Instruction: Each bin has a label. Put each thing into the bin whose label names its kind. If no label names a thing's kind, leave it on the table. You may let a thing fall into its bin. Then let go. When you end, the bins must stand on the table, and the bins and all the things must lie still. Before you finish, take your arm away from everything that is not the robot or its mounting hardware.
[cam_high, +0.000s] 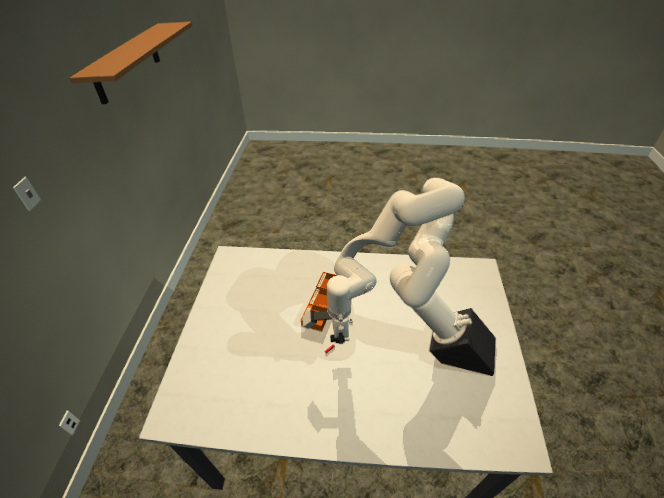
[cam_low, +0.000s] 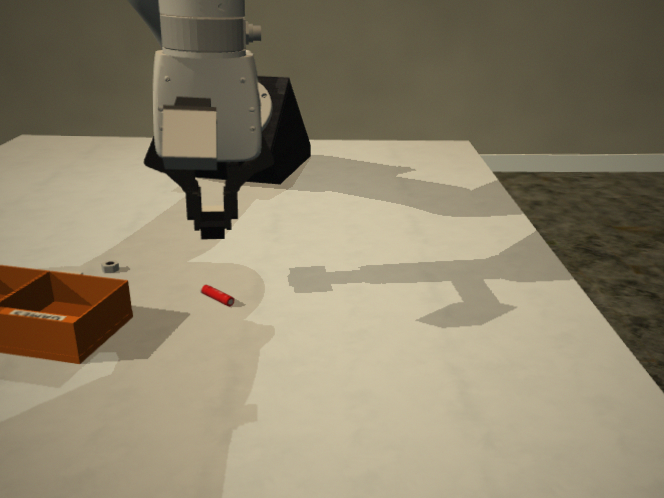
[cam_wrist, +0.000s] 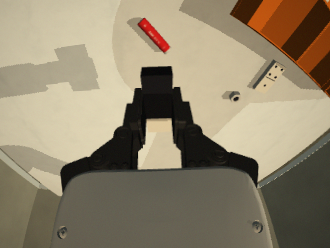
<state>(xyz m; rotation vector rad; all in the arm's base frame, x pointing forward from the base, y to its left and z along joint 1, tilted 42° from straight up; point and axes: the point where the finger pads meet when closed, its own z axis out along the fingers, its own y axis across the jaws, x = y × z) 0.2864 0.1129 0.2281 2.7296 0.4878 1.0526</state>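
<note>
Now: the grey ribbed block 26 cm to the right of my hand, 11 cm ahead of it and 7 cm below it. The rest, counted from my hand: black thing: 2 cm below, 1 cm behind; grey nut: 13 cm to the right, 8 cm below, 1 cm behind; red battery: 8 cm below, 3 cm ahead, 1 cm to the left.
</note>
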